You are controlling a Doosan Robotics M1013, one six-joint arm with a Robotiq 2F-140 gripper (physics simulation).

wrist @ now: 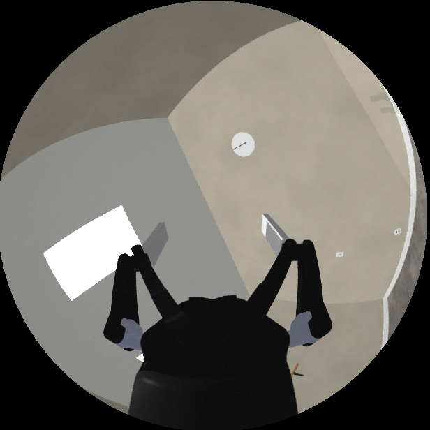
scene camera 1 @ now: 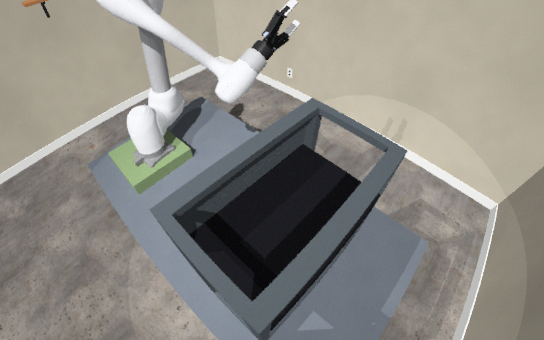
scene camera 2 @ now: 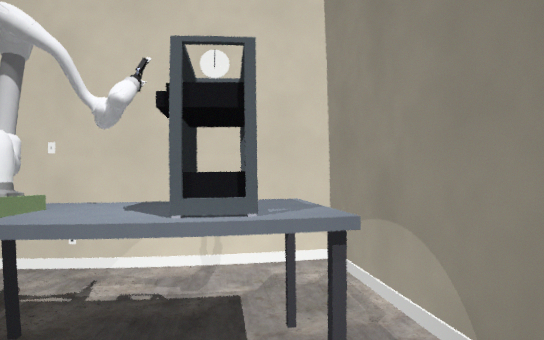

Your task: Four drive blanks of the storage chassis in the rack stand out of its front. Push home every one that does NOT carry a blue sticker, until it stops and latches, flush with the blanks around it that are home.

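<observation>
The grey rack stands upright on the table. The black storage chassis sits in its upper part. Black parts jut out on the rack's arm side in scene camera 2; single blanks cannot be told apart there. The blank faces and any blue stickers do not show in these views. My gripper is open and empty. It points obliquely upward, apart from the rack, and in scene camera 2 it appears left of the rack's upper part. The chassis does not show in the wrist view.
A second black box sits low in the rack. The arm stands on a green block on the blue-grey table. A white round disc is on the wall.
</observation>
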